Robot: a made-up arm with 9 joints. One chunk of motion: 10 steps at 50 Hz.
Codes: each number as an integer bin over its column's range. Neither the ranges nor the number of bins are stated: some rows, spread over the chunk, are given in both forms.
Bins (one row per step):
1: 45 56 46 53 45 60 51 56 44
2: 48 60 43 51 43 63 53 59 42
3: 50 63 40 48 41 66 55 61 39
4: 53 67 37 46 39 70 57 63 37
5: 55 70 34 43 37 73 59 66 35
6: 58 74 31 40 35 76 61 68 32
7: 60 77 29 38 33 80 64 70 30
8: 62 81 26 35 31 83 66 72 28
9: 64 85 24 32 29 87 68 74 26
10: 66 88 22 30 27 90 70 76 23
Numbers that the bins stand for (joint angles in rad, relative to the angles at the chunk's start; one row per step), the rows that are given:
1: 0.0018 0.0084 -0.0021 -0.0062 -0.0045 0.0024 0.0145 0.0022 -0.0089
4: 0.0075 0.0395 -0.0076 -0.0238 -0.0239 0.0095 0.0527 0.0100 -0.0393
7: 0.0124 0.0678 -0.0124 -0.0440 -0.0433 0.0166 0.0973 0.0178 -0.0697
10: 0.0167 0.0989 -0.0167 -0.0642 -0.0627 0.0236 0.1355 0.0244 -0.1001
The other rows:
2: 0.0039 0.0197 -0.0039 -0.0112 -0.0110 0.0045 0.0273 0.0056 -0.0176
3: 0.0054 0.0282 -0.0058 -0.0188 -0.0175 0.0067 0.0400 0.0078 -0.0306
5: 0.0089 0.0480 -0.0094 -0.0314 -0.0304 0.0116 0.0655 0.0133 -0.0480
6: 0.0110 0.0593 -0.0112 -0.0390 -0.0369 0.0137 0.0782 0.0156 -0.0610
8: 0.0138 0.0791 -0.0142 -0.0516 -0.0498 0.0187 0.1100 0.0200 -0.0784
9: 0.0153 0.0904 -0.0155 -0.0592 -0.0563 0.0215 0.1227 0.0222 -0.0871

